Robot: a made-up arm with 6 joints. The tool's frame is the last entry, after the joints. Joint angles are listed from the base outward. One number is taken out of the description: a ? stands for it. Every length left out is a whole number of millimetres.
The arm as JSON. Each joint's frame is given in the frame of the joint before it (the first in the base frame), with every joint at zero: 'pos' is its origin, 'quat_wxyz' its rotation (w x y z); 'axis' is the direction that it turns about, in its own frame. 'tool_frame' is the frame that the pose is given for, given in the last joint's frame.
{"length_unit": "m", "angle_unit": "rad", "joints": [
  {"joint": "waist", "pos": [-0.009, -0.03, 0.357], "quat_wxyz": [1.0, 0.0, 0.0, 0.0], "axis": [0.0, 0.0, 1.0]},
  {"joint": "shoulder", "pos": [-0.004, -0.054, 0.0], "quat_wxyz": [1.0, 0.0, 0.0, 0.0], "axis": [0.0, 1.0, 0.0]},
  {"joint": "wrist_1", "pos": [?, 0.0, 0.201], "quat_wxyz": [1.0, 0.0, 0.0, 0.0], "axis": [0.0, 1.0, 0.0]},
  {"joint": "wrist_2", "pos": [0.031, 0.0, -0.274], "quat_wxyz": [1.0, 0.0, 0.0, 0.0], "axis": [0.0, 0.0, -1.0]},
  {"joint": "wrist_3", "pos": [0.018, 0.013, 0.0], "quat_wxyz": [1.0, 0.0, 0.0, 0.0], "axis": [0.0, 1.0, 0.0]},
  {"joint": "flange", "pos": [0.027, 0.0, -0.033], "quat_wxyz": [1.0, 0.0, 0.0, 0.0], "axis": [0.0, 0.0, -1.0]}
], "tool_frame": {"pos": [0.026, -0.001, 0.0], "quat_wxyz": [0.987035, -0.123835, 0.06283, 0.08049]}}
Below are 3 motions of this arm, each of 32 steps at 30 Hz.
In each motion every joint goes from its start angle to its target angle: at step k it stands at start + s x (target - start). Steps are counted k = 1, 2, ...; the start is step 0. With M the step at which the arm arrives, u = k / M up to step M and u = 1 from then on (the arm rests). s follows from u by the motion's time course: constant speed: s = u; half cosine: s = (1 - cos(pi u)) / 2; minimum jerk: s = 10 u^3 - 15 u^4 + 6 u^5.
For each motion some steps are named. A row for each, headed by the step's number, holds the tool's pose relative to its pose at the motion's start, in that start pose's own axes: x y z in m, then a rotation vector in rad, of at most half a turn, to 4 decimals.
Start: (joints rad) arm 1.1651 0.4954 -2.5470 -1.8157 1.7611 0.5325
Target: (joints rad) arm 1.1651 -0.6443 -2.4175 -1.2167 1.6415 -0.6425
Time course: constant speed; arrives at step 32
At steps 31, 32:
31: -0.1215 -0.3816 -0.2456 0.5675 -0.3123 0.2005
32: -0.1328 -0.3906 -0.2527 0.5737 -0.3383 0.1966

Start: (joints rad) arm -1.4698 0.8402 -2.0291 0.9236 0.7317 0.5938
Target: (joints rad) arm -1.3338 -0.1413 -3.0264 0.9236 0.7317 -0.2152
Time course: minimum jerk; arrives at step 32
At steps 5, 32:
5: -0.0069 0.0162 0.0176 0.0373 -0.0291 0.0589
32: -0.4958 -0.0966 0.5585 1.2299 -1.5307 1.4921

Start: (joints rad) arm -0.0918 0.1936 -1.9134 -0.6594 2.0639 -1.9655
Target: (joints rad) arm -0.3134 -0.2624 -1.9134 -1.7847 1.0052 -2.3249
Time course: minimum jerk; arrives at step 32
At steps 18, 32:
18: -0.0616 0.1142 0.0341 -0.0772 0.9632 -0.0202
32: -0.0721 0.1966 0.0613 0.2032 1.4896 0.1695

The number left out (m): 0.038
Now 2 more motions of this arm.
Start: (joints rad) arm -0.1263 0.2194 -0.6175 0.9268 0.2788 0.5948
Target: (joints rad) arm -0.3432 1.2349 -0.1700 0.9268 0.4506 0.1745
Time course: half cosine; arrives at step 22
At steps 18, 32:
18: -0.0673 -0.2930 -0.1298 -1.0724 0.7958 -0.2140
32: -0.0839 -0.3142 -0.1224 -1.1382 0.8941 -0.2377

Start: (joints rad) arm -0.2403 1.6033 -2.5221 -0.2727 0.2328 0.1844
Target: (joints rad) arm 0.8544 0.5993 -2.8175 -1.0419 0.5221 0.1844
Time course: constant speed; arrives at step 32
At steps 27, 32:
27: 0.1202 0.1586 0.6165 -0.0544 -1.2967 0.3624
32: 0.0775 0.1209 0.7161 -0.0439 -1.4879 0.2581

